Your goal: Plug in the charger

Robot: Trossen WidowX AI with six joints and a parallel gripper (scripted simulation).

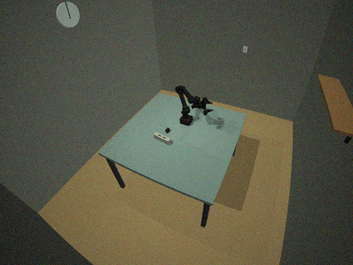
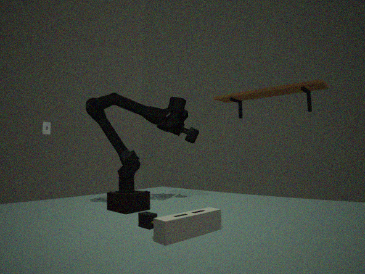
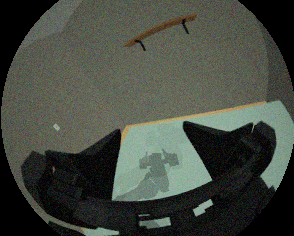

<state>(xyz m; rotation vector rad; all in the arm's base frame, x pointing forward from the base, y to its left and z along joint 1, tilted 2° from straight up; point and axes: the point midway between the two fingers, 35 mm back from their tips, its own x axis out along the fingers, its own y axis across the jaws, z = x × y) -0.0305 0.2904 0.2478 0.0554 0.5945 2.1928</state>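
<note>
Now: the black two-prong charger 330 mm ahead of my gripper tip, 380 mm to the right of it and 290 mm below it.
</note>
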